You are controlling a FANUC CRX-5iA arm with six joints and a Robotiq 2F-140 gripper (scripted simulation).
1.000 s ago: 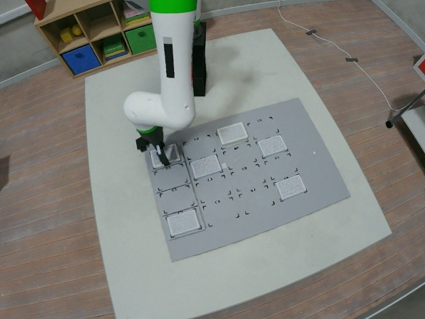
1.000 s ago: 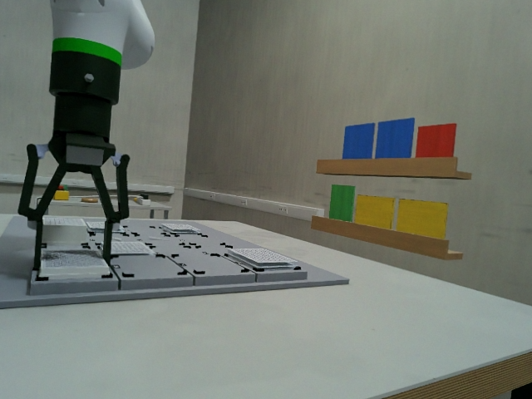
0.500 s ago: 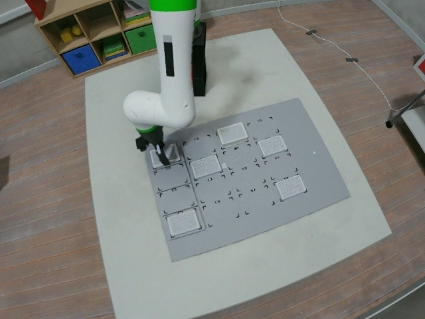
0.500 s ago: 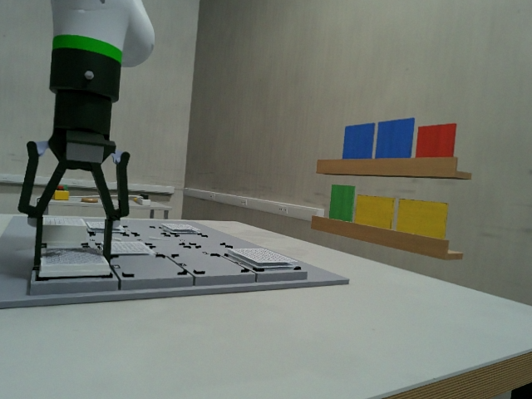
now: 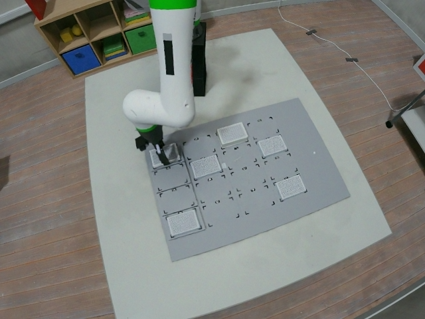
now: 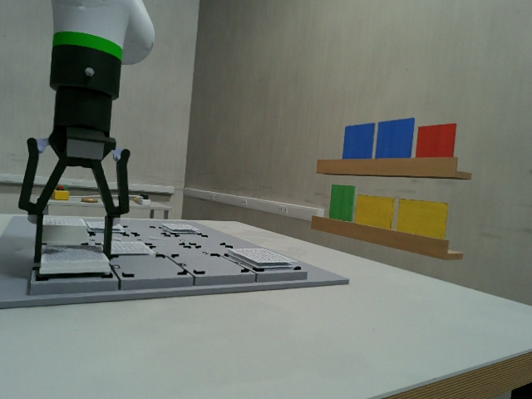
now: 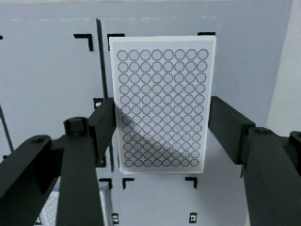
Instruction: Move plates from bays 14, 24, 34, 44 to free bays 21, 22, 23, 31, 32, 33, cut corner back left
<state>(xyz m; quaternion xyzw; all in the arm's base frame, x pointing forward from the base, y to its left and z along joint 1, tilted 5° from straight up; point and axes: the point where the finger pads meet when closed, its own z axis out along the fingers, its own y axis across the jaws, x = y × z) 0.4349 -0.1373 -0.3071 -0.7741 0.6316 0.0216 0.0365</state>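
Now: hand 550 mm to the right of the sealed plate, 220 mm short of it and 40 mm above it. From my hand the other things lie so: sealed deep-well block (320 mm to the left, 70 mm behind, 30 mm below).
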